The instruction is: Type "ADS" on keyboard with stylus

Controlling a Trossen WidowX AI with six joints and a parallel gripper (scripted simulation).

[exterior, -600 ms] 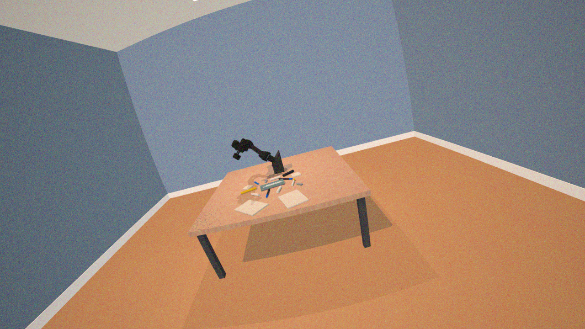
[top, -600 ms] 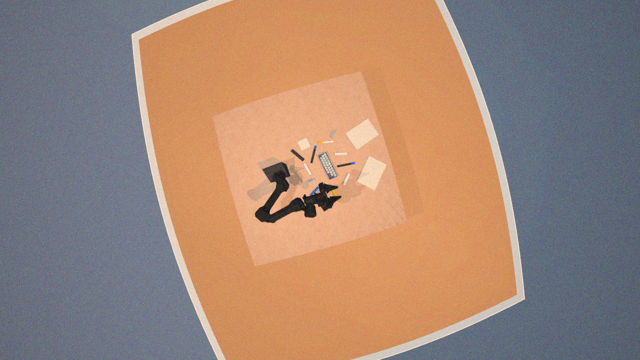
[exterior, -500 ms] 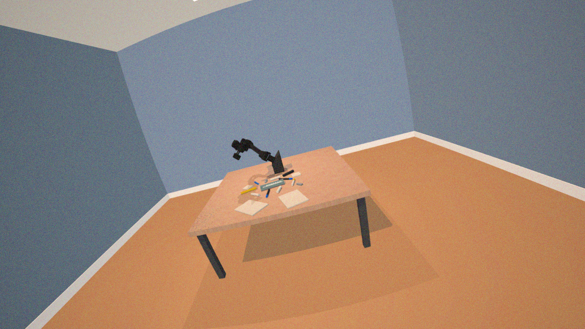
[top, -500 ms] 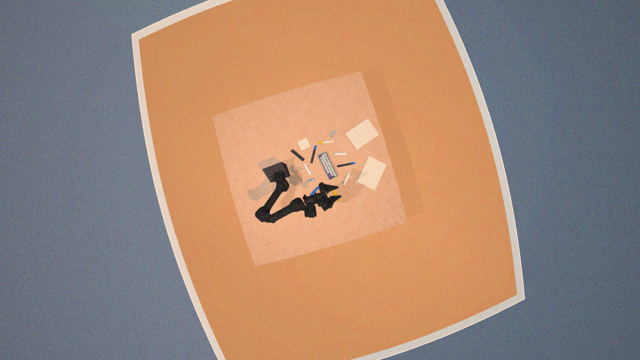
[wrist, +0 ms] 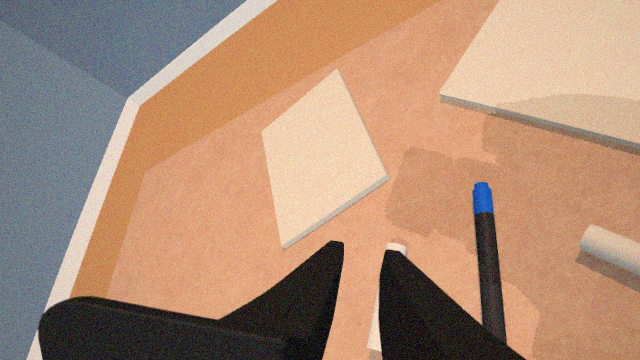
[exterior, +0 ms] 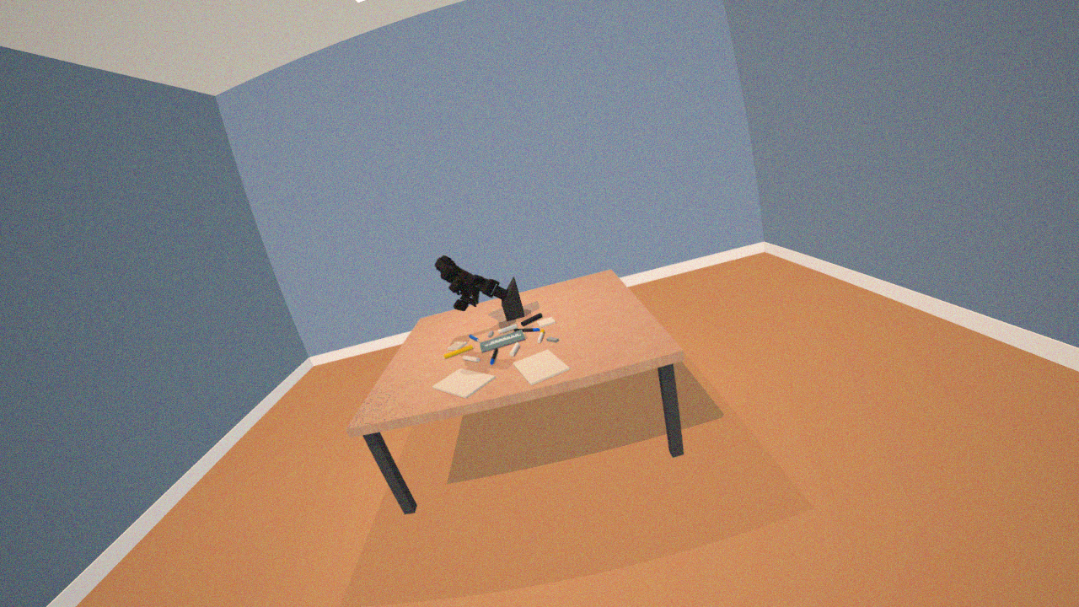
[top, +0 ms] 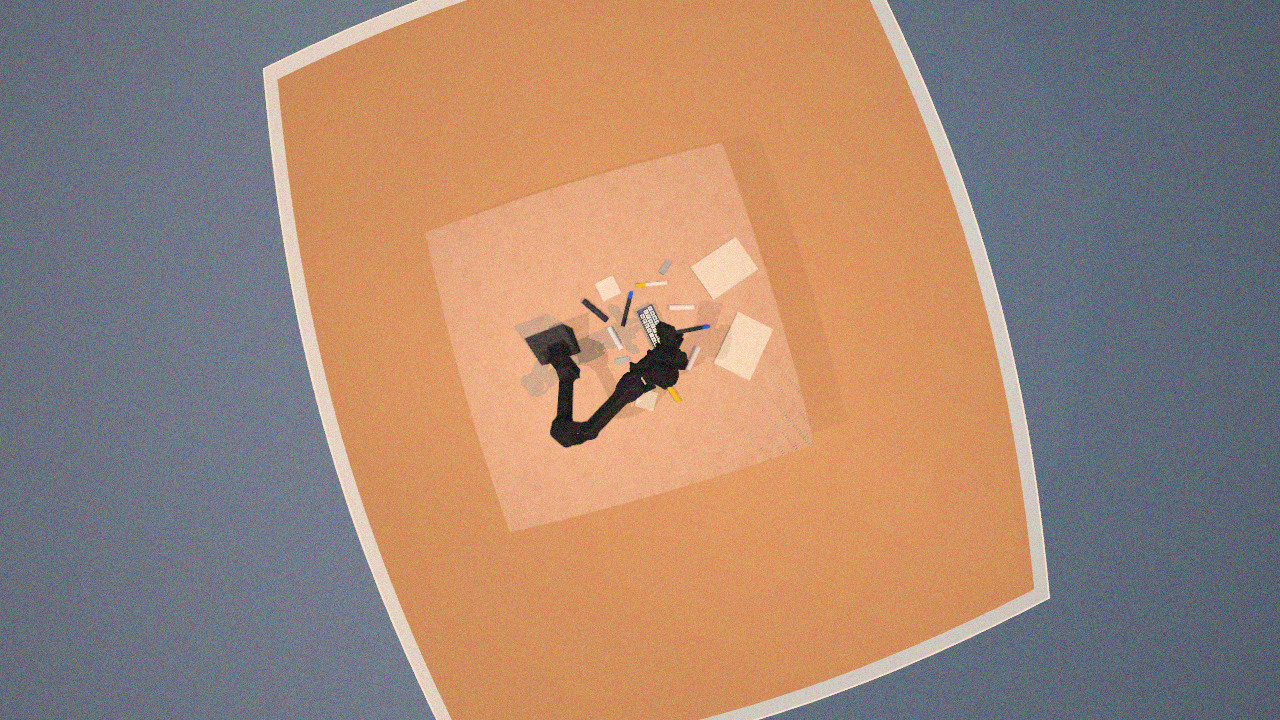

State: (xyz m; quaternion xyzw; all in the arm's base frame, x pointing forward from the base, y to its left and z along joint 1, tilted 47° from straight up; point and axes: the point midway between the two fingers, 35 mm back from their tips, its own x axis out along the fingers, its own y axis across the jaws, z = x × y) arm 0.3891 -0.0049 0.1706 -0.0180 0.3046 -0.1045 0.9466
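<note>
The grey piece is 220 mm behind my gripper tip and 220 mm below it. From my gripper tip the other things lie so: small white pad (170 mm behind, 280 mm to the left, 220 mm below); yellow cylinder (90 mm behind, 160 mm to the right, 220 mm below).
</note>
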